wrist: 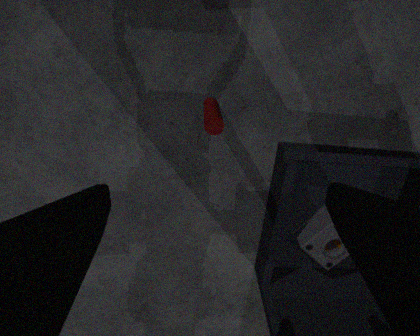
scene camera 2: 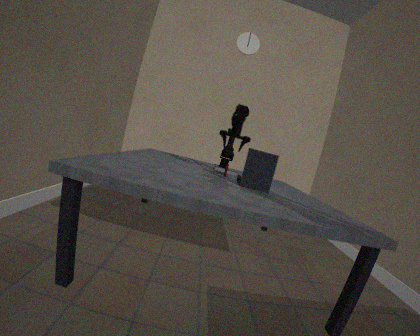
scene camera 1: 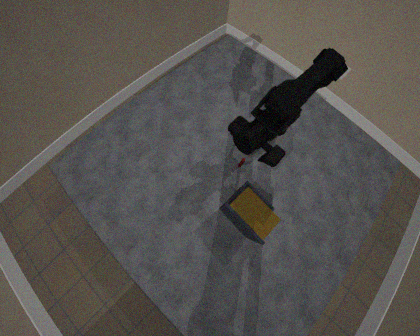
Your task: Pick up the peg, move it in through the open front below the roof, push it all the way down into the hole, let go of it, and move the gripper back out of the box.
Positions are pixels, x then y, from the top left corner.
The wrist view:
my gripper: 220,194
dark box: 294,287
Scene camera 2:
dark box: 259,168
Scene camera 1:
dark box: 227,210
